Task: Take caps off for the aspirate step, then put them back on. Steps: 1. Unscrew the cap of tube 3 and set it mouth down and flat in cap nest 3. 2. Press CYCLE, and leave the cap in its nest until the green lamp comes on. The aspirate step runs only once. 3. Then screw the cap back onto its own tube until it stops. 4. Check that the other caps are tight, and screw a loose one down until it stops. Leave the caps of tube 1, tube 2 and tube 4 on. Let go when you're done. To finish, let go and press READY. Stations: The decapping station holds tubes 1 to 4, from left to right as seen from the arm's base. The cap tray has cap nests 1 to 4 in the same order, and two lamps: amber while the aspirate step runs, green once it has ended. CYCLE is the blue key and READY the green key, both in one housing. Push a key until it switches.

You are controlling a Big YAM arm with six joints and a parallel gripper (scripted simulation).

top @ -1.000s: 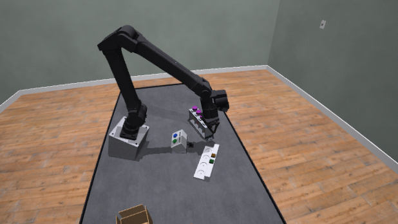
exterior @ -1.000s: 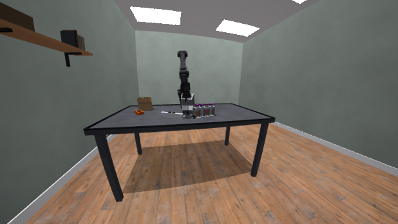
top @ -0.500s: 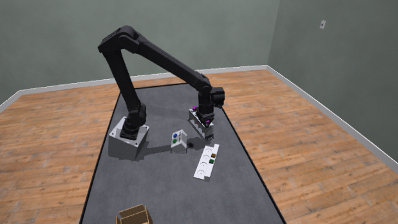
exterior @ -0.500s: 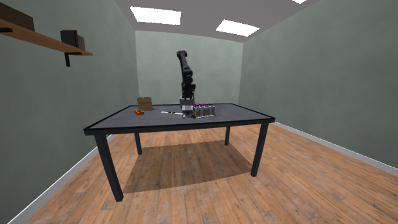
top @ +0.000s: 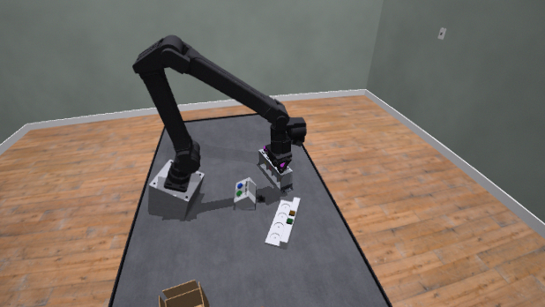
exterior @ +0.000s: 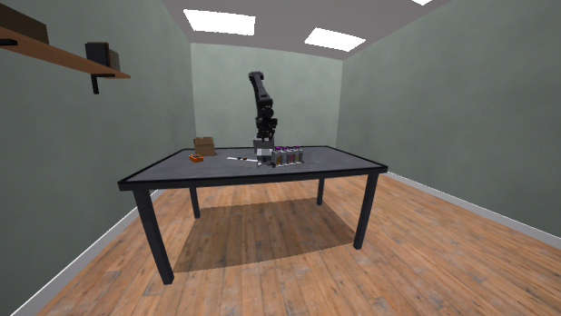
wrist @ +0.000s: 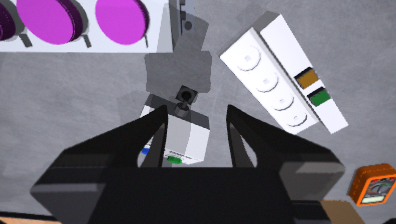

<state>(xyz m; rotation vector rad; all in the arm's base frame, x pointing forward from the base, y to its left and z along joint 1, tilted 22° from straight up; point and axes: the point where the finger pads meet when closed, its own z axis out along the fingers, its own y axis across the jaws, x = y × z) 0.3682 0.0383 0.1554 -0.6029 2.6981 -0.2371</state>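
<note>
Right now the cap is 1 cm ahead of my hand, 12 cm to the left of it and 5 cm below it. The rest, counted from my hand: blue key 16 cm behind, 1 cm to the left, 10 cm below; key housing 15 cm behind, 1 cm to the right, 11 cm below; green key 17 cm behind, 3 cm to the right, 10 cm below.
</note>
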